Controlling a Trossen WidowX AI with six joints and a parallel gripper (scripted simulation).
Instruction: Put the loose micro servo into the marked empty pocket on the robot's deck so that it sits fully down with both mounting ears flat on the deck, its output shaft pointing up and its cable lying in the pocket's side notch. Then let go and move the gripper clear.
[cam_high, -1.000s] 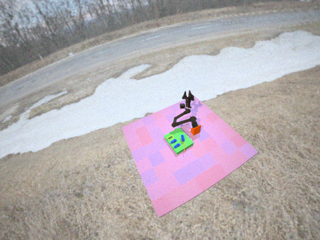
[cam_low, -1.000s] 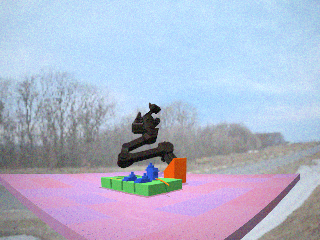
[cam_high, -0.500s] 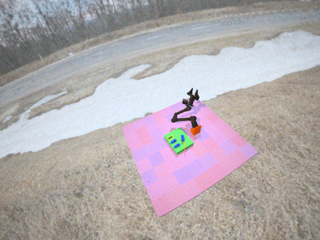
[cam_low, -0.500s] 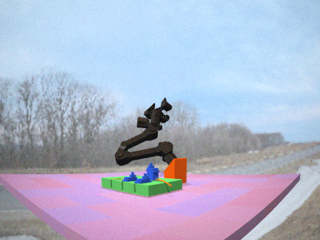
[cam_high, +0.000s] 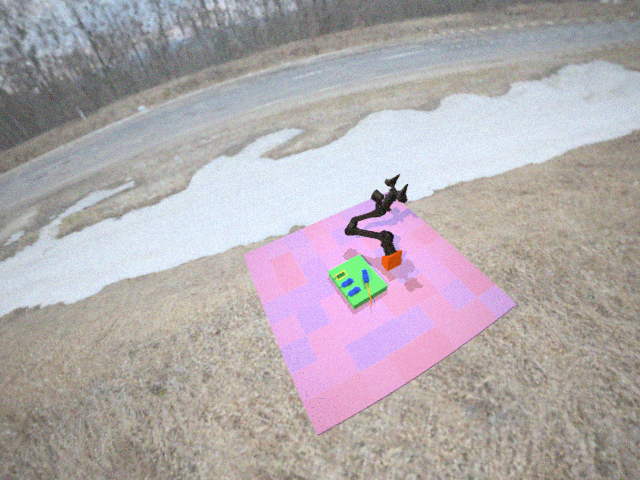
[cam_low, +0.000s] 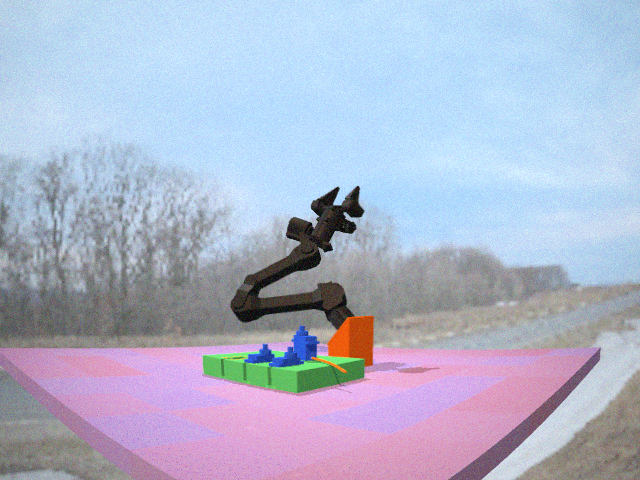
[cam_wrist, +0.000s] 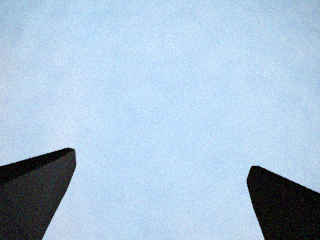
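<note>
The green deck lies 380 mm ahead of my gripper tip, 140 mm to the left of it and 500 mm below it.
</note>
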